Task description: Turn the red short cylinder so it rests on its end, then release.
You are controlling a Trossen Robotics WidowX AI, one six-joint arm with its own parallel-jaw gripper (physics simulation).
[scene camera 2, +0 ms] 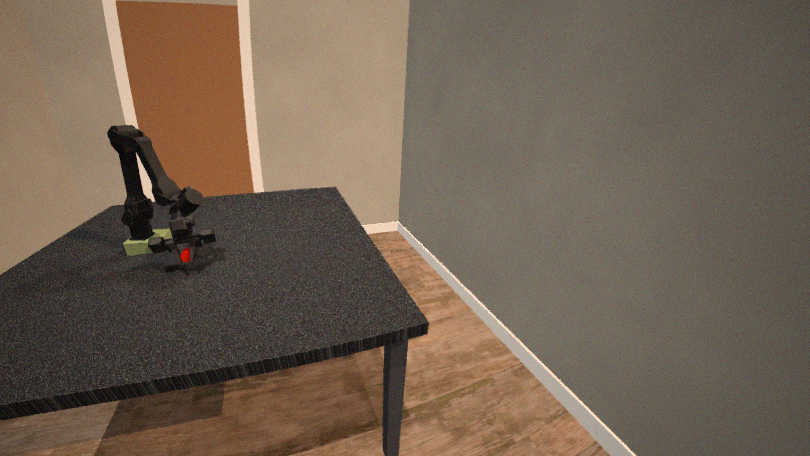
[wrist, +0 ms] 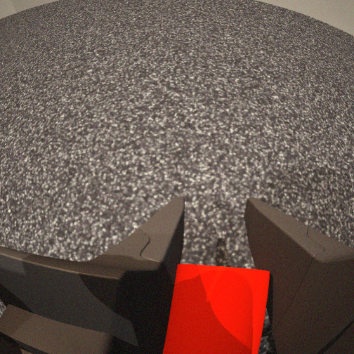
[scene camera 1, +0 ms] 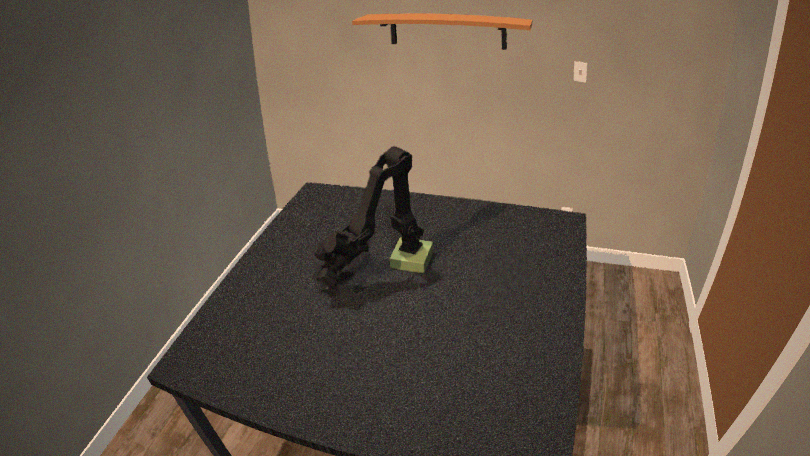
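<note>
The red short cylinder [scene camera 2: 185, 254] [wrist: 215, 310] is held on its side between the two dark fingers of my gripper [scene camera 1: 327, 278] [scene camera 2: 185, 261] [wrist: 215, 206]. One round end faces scene camera 2. In the wrist view, its curved side shows at the bottom, partly cut off by the frame edge, with a finger on each side. The gripper is shut on it and points down, a little above the dark table [scene camera 1: 453, 351] [scene camera 2: 255, 300] [wrist: 175, 100]. The cylinder does not show in scene camera 1, where the gripper hides it.
The arm's base stands on a light green block [scene camera 1: 409, 264] [scene camera 2: 136, 247], close behind the gripper in scene camera 2. An orange shelf [scene camera 1: 442, 20] is fixed high on the wall. The shadow of the arm falls on the table near the gripper.
</note>
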